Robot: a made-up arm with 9 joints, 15 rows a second.
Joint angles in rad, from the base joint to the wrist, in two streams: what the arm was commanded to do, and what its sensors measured. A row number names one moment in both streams.
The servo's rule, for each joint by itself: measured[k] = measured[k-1] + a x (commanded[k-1-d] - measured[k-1]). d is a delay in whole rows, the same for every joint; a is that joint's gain. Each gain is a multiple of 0.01, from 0.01 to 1. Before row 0 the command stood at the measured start. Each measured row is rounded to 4 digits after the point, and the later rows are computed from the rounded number. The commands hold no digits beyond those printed.
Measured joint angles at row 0:
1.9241 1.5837 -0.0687 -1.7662 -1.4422 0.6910 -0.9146 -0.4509 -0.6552
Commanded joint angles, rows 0 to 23:
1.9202 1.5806 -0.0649 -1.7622 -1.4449 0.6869 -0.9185 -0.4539 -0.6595
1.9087 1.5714 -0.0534 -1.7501 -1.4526 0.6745 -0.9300 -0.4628 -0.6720
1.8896 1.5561 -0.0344 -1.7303 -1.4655 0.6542 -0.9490 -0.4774 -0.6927
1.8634 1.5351 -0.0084 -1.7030 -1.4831 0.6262 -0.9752 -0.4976 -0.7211
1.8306 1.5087 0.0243 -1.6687 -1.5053 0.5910 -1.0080 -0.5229 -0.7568
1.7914 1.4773 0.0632 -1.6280 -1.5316 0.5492 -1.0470 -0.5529 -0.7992
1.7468 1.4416 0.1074 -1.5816 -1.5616 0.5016 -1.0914 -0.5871 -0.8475
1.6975 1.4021 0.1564 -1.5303 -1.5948 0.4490 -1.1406 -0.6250 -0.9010
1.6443 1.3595 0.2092 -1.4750 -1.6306 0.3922 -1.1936 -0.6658 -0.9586
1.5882 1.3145 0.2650 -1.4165 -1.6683 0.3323 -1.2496 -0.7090 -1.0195
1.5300 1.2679 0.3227 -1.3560 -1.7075 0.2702 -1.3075 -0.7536 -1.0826
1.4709 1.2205 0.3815 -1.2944 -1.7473 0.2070 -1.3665 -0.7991 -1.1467
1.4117 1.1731 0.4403 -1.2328 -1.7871 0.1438 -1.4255 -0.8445 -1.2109
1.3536 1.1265 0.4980 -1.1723 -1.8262 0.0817 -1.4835 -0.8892 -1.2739
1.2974 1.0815 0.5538 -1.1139 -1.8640 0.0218 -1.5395 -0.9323 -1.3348
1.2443 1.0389 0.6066 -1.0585 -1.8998 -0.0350 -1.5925 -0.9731 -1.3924
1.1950 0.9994 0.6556 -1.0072 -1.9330 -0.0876 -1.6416 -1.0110 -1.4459
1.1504 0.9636 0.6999 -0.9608 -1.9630 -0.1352 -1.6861 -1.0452 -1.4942
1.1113 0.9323 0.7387 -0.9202 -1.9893 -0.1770 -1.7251 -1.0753 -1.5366
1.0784 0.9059 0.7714 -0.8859 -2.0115 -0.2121 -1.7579 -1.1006 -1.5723
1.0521 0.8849 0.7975 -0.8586 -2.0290 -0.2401 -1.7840 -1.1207 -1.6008
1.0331 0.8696 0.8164 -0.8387 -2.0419 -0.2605 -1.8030 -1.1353 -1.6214
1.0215 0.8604 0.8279 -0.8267 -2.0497 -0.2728 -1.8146 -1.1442 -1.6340
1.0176 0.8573 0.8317 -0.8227 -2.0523 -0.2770 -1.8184 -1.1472 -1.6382
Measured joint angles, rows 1 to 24:
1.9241 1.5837 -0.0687 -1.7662 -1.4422 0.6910 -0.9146 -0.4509 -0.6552
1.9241 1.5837 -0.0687 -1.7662 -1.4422 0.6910 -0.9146 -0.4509 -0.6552
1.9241 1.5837 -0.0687 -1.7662 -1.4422 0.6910 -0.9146 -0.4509 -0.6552
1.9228 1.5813 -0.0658 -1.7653 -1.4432 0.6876 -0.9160 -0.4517 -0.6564
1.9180 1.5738 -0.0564 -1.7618 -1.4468 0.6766 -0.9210 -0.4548 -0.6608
1.9083 1.5603 -0.0397 -1.7546 -1.4539 0.6578 -0.9311 -0.4611 -0.6697
1.8930 1.5411 -0.0159 -1.7427 -1.4650 0.6313 -0.9470 -0.4713 -0.6841
1.8718 1.5165 0.0147 -1.7257 -1.4803 0.5974 -0.9690 -0.4857 -0.7045
1.8445 1.4867 0.0516 -1.7032 -1.4998 0.5569 -0.9971 -0.5045 -0.7310
1.8113 1.4524 0.0940 -1.6752 -1.5233 0.5104 -1.0310 -0.5276 -0.7636
1.7726 1.4142 0.1414 -1.6419 -1.5505 0.4588 -1.0705 -0.5549 -0.8021
1.7290 1.3726 0.1929 -1.6035 -1.5809 0.4029 -1.1148 -0.5860 -0.8459
1.6811 1.3284 0.2477 -1.5605 -1.6141 0.3436 -1.1633 -0.6204 -0.8945
1.6297 1.2824 0.3047 -1.5135 -1.6496 0.2819 -1.2152 -0.6577 -0.9472
1.5757 1.2354 0.3631 -1.4631 -1.6867 0.2190 -1.2697 -0.6973 -1.0031
1.5199 1.1881 0.4218 -1.4101 -1.7249 0.1558 -1.3258 -0.7385 -1.0613
1.4634 1.1413 0.4797 -1.3554 -1.7634 0.0936 -1.3826 -0.7807 -1.1208
1.4070 1.0959 0.5360 -1.2999 -1.8016 0.0333 -1.4391 -0.8231 -1.1807
1.3517 1.0526 0.5897 -1.2444 -1.8389 -0.0241 -1.4943 -0.8651 -1.2400
1.2984 1.0122 0.6398 -1.1898 -1.8747 -0.0774 -1.5473 -0.9060 -1.2977
1.2481 0.9753 0.6855 -1.1371 -1.9083 -0.1260 -1.5973 -0.9450 -1.3527
1.2016 0.9426 0.7259 -1.0872 -1.9391 -0.1688 -1.6433 -0.9815 -1.4042
1.1597 0.9147 0.7605 -1.0409 -1.9666 -0.2052 -1.6846 -1.0148 -1.4513
1.1231 0.8921 0.7886 -0.9990 -1.9903 -0.2345 -1.7204 -1.0445 -1.4932
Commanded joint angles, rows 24 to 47:
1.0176 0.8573 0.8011 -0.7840 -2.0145 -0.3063 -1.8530 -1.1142 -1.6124
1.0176 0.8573 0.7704 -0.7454 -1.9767 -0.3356 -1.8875 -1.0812 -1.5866
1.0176 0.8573 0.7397 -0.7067 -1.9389 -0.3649 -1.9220 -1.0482 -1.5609
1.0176 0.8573 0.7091 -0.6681 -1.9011 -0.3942 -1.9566 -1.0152 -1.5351
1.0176 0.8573 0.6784 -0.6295 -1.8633 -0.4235 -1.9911 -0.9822 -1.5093
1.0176 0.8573 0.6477 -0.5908 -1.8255 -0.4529 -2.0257 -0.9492 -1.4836
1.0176 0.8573 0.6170 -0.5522 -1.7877 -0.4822 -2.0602 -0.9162 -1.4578
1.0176 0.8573 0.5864 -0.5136 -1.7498 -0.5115 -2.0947 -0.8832 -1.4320
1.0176 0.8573 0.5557 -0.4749 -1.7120 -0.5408 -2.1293 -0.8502 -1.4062
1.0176 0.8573 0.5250 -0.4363 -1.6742 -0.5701 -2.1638 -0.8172 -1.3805
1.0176 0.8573 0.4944 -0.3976 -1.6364 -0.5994 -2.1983 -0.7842 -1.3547
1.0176 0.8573 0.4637 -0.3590 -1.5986 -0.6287 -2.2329 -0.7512 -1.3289
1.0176 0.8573 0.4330 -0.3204 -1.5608 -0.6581 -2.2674 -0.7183 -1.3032
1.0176 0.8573 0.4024 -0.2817 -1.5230 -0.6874 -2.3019 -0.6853 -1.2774
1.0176 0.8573 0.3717 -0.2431 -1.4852 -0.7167 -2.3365 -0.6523 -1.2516
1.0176 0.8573 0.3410 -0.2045 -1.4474 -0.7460 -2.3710 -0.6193 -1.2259
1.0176 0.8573 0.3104 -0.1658 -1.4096 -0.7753 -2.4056 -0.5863 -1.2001
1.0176 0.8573 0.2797 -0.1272 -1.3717 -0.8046 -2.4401 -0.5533 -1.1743
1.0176 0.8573 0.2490 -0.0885 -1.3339 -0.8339 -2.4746 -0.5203 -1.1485
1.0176 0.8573 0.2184 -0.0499 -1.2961 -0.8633 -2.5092 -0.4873 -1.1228
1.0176 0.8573 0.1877 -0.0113 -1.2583 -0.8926 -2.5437 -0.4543 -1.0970
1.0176 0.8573 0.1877 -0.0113 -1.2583 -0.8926 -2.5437 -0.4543 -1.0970
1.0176 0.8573 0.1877 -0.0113 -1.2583 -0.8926 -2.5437 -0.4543 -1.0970
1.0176 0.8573 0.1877 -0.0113 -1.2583 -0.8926 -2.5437 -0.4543 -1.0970
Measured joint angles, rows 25 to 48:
1.0925 0.8750 0.8097 -0.9621 -2.0099 -0.2563 -1.7501 -1.0699 -1.5291
1.0684 0.8639 0.8235 -0.9310 -2.0250 -0.2702 -1.7733 -1.0907 -1.5585
1.0511 0.8589 0.8297 -0.9061 -2.0354 -0.2759 -1.7895 -1.1065 -1.5808
1.0397 0.8577 0.8080 -0.8780 -2.0275 -0.3014 -1.8124 -1.1087 -1.5896
1.0322 0.8574 0.7794 -0.8475 -2.0082 -0.3301 -1.8394 -1.1010 -1.5888
1.0272 0.8573 0.7492 -0.8151 -1.9819 -0.3593 -1.8691 -1.0862 -1.5810
1.0239 0.8573 0.7187 -0.7813 -1.9512 -0.3886 -1.9006 -1.0663 -1.5681
1.0218 0.8573 0.6881 -0.7464 -1.9178 -0.4179 -1.9332 -1.0428 -1.5516
1.0204 0.8573 0.6574 -0.7106 -1.8827 -0.4473 -1.9665 -1.0166 -1.5326
1.0194 0.8573 0.6267 -0.6742 -1.8466 -0.4766 -2.0002 -0.9885 -1.5117
1.0188 0.8573 0.5961 -0.6373 -1.8098 -0.5059 -2.0342 -0.9590 -1.4894
1.0184 0.8573 0.5654 -0.5999 -1.7726 -0.5352 -2.0684 -0.9285 -1.4661
1.0181 0.8573 0.5347 -0.5623 -1.7352 -0.5645 -2.1027 -0.8973 -1.4421
1.0179 0.8573 0.5041 -0.5244 -1.6977 -0.5938 -2.1371 -0.8656 -1.4176
1.0178 0.8573 0.4734 -0.4864 -1.6600 -0.6231 -2.1716 -0.8336 -1.3928
1.0177 0.8573 0.4427 -0.4482 -1.6223 -0.6525 -2.2061 -0.8013 -1.3677
1.0177 0.8573 0.4121 -0.4099 -1.5846 -0.6818 -2.2406 -0.7688 -1.3424
1.0177 0.8573 0.3814 -0.3715 -1.5468 -0.7111 -2.2751 -0.7362 -1.3170
1.0177 0.8573 0.3507 -0.3331 -1.5090 -0.7404 -2.3096 -0.7035 -1.2915
1.0177 0.8573 0.3201 -0.2946 -1.4712 -0.7697 -2.3442 -0.6707 -1.2659
1.0177 0.8573 0.2894 -0.2561 -1.4334 -0.7990 -2.3787 -0.6378 -1.2403
1.0177 0.8573 0.2587 -0.2176 -1.3956 -0.8283 -2.4132 -0.6049 -1.2146
1.0177 0.8573 0.2281 -0.1790 -1.3578 -0.8577 -2.4478 -0.5720 -1.1889
1.0177 0.8573 0.1974 -0.1404 -1.3200 -0.8870 -2.4823 -0.5390 -1.1632

